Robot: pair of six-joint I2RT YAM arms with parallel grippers.
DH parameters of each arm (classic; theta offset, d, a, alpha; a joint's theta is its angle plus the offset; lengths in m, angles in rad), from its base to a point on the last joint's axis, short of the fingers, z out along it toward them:
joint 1: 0 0.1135 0.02 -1.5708
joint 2: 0 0 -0.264 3.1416
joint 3: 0.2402 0 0.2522 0
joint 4: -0.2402 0 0.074 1.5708
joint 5: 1.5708 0 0 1.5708
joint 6: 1.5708 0.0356 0 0
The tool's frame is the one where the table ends.
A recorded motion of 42 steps. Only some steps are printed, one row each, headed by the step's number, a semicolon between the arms.
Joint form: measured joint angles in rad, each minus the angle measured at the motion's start. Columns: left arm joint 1, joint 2, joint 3, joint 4, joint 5, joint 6; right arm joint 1, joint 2, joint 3, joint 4, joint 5, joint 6.
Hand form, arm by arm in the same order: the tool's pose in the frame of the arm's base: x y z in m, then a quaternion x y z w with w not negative. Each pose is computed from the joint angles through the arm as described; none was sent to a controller.
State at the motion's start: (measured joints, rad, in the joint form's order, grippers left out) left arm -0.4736 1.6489 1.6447 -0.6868 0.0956 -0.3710; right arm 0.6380 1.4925 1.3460 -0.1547 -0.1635 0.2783
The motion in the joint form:
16: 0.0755 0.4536 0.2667 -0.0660 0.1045 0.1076; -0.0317 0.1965 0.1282 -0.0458 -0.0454 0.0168
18: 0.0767 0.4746 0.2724 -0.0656 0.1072 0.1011; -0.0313 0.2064 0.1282 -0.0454 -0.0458 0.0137
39: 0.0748 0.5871 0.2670 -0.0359 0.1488 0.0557; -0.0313 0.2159 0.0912 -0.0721 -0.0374 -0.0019
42: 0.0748 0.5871 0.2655 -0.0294 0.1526 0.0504; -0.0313 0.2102 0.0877 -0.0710 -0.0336 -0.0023
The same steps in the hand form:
16: 0.4302 -0.1886 0.2652 0.09443 0.94230 -0.18951 0.25931; 0.3268 0.2356 0.3382 -0.18536 0.81424 0.31521 0.45088
18: 0.4336 -0.1895 0.2576 0.09064 0.94480 -0.18929 0.25161; 0.3285 0.2370 0.3344 -0.18688 0.81648 0.31327 0.44754
39: 0.4469 -0.1976 0.2060 0.07155 0.95654 -0.20014 0.19962; 0.3278 0.2362 0.3152 -0.19114 0.83516 0.29522 0.42287
42: 0.4472 -0.1979 0.2060 0.06977 0.95583 -0.20312 0.20067; 0.3268 0.2353 0.3162 -0.19038 0.83459 0.29423 0.42502

